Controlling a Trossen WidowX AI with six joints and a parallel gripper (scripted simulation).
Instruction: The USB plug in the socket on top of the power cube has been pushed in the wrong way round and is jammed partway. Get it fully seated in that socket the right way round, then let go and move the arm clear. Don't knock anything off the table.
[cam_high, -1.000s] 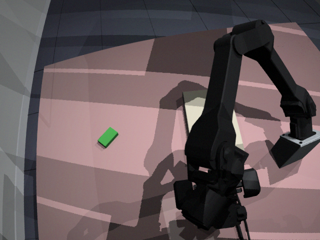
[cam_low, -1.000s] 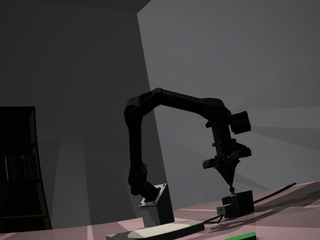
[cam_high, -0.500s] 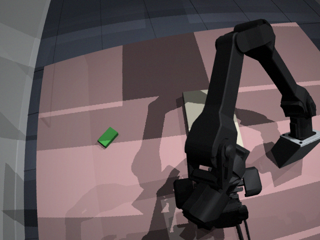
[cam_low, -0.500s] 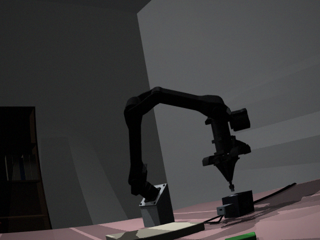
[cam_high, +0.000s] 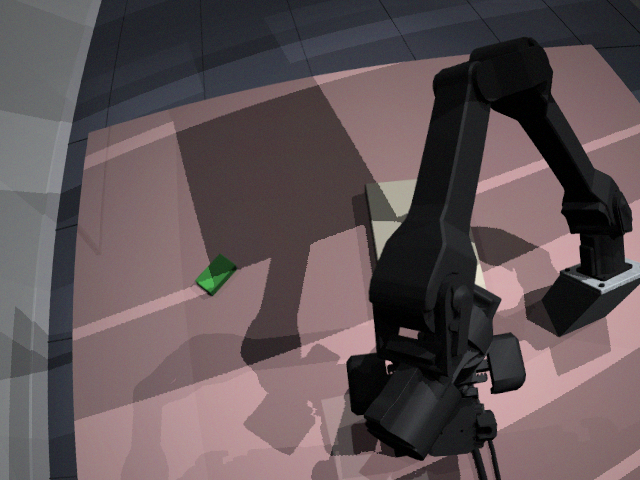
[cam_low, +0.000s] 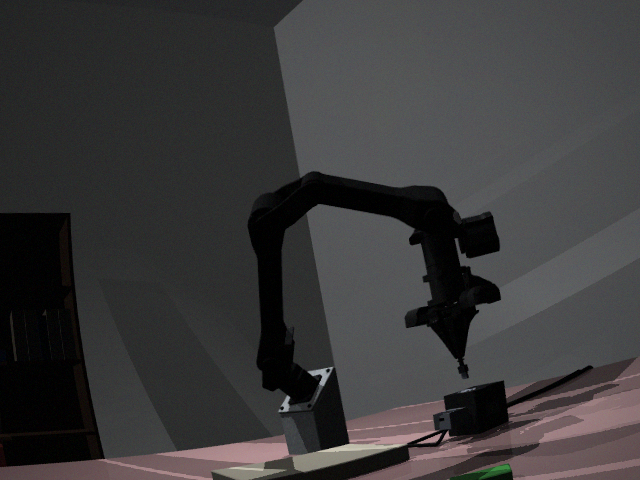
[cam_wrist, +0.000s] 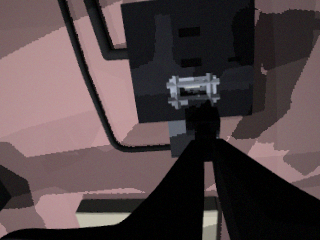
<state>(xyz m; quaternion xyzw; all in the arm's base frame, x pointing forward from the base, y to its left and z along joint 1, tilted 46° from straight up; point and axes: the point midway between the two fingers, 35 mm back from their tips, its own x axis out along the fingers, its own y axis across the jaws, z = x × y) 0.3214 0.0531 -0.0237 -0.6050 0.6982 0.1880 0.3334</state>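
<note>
My gripper tip is 20 mm above the USB plug. The rest, counted from my gripper tip: beige slab: 250 mm to the right, 120 mm below, 120 mm behind; then green block: 320 mm to the right, 220 mm ahead, 130 mm below.
</note>
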